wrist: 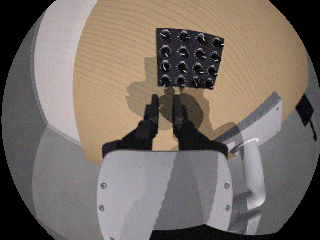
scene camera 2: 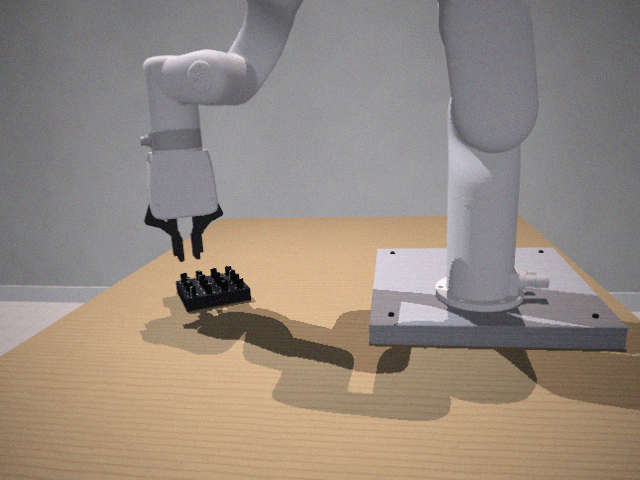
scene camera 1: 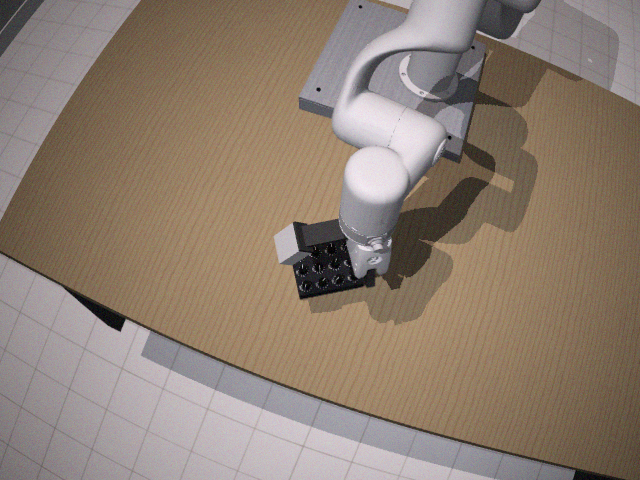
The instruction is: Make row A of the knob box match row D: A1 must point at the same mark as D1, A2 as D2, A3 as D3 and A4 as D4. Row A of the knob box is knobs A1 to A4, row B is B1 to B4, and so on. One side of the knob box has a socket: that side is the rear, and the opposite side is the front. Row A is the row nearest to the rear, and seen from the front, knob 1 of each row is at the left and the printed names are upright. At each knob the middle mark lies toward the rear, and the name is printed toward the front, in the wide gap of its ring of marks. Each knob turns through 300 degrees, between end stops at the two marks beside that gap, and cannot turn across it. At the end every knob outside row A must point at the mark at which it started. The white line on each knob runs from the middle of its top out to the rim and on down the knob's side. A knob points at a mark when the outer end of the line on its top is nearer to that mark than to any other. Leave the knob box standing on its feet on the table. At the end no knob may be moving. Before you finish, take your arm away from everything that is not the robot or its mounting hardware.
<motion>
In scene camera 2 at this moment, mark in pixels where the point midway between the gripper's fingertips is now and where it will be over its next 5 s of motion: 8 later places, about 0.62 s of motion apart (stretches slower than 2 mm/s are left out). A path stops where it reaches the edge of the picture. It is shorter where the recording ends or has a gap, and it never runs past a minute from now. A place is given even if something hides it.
My gripper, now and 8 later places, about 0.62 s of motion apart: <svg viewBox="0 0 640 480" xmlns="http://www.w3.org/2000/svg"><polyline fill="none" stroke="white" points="189,258 189,265 191,277 191,284 191,288 191,286 190,270 185,233 182,195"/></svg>
</motion>
